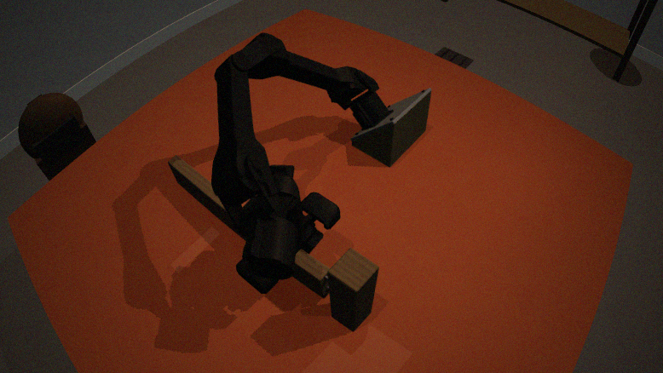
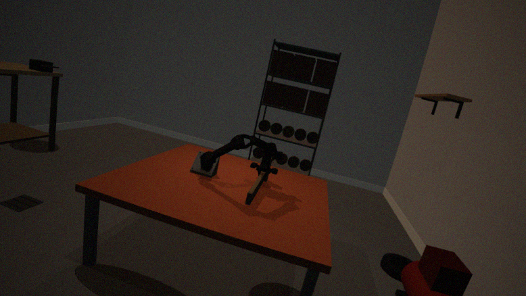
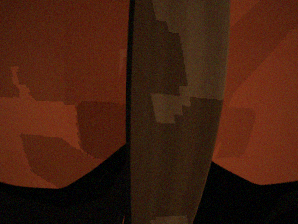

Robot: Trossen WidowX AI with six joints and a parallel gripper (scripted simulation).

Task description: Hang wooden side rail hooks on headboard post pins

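Now: the wooden headboard post 120 mm to the left of my gripper tip, 50 mm above it and 10 mm behind it.
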